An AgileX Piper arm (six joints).
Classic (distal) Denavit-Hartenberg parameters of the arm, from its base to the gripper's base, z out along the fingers. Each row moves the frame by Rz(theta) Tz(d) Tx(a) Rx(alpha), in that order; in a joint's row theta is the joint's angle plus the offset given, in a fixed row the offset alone. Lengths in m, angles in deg.
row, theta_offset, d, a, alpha
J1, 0, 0.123, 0, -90
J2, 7.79, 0, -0.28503, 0
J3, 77.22, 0, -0.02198, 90
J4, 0, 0.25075, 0, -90
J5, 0, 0, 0, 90
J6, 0, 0.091, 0, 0
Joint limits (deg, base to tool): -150..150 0..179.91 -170..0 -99.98..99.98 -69.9..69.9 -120..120
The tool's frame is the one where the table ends.
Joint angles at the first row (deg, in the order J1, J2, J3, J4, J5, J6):
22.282, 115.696, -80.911, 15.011, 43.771, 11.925
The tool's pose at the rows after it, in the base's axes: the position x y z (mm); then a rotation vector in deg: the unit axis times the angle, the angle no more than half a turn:
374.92 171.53 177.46 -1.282 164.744 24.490
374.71 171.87 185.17 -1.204 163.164 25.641
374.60 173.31 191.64 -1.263 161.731 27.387
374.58 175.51 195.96 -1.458 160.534 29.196
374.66 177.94 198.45 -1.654 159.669 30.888
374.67 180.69 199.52 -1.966 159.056 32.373
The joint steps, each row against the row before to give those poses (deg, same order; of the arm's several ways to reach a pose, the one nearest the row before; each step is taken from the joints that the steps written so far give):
0.017, -1.124, 0.162, 0.294, -0.572, -0.054
-0.009, -1.010, -0.003, 0.616, -0.583, -0.324
0.028, -0.754, -0.083, 1.339, -0.590, -0.855
0.096, -0.439, -0.076, 1.580, -0.639, -1.081
0.116, -0.177, -0.088, 1.611, -0.526, -1.104
0.176, 0.009, -0.079, 1.508, -0.448, -1.084

